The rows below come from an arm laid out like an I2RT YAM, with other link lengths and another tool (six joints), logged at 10 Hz.
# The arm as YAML. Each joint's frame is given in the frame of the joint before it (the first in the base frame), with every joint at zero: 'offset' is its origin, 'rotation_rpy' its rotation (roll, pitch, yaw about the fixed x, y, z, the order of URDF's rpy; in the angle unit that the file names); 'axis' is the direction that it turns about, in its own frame. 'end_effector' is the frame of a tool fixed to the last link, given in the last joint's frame.
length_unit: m
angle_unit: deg
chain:
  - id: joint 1
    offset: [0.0, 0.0, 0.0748]
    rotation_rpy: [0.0, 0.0, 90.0]
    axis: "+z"
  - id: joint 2
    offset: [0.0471, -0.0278, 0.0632]
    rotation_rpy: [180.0, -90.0, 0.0]
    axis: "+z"
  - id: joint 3
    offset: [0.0, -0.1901, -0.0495]
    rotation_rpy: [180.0, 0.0, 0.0]
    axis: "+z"
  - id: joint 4
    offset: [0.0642, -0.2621, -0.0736]
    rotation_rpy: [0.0, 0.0, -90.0]
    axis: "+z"
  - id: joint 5
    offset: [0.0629, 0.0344, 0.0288]
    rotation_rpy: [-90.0, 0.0, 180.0]
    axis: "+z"
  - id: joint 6
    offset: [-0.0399, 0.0, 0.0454]
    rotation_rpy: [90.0, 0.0, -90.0]
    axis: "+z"
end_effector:
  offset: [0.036, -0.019, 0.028]
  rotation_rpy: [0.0, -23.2, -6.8]
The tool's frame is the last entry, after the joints.
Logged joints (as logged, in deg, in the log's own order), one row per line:
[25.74 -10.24 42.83 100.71 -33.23 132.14]
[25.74 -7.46 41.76 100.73 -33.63 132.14]
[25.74 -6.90 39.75 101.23 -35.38 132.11]
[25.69 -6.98 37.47 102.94 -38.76 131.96]
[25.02 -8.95 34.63 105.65 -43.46 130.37]
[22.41 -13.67 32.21 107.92 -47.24 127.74]
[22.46 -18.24 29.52 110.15 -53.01 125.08]
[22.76 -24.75 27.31 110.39 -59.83 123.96]
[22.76 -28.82 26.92 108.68 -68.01 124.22]
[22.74 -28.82 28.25 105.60 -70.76 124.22]
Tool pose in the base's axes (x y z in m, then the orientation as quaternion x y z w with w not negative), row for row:
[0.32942 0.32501 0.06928 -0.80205 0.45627 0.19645 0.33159]
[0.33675 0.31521 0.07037 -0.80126 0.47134 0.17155 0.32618]
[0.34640 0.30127 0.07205 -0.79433 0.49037 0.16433 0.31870]
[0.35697 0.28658 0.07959 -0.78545 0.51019 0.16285 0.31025]
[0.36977 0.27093 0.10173 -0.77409 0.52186 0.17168 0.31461]
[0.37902 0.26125 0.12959 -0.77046 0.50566 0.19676 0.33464]
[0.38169 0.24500 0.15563 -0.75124 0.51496 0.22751 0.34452]
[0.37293 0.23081 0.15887 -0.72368 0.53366 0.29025 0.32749]
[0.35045 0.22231 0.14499 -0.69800 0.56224 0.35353 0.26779]
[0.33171 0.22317 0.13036 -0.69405 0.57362 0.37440 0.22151]
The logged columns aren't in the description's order. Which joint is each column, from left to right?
Columns, left to right: joint 6, joint 5, joint 1, joint 3, joint 4, joint 2.
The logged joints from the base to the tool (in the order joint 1, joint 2, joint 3, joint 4, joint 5, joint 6), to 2 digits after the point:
[42.83 132.14 100.71 -33.23 -10.24 25.74]
[41.76 132.14 100.73 -33.63 -7.46 25.74]
[39.75 132.11 101.23 -35.38 -6.90 25.74]
[37.47 131.96 102.94 -38.76 -6.98 25.69]
[34.63 130.37 105.65 -43.46 -8.95 25.02]
[32.21 127.74 107.92 -47.24 -13.67 22.41]
[29.52 125.08 110.15 -53.01 -18.24 22.46]
[27.31 123.96 110.39 -59.83 -24.75 22.76]
[26.92 124.22 108.68 -68.01 -28.82 22.76]
[28.25 124.22 105.60 -70.76 -28.82 22.74]

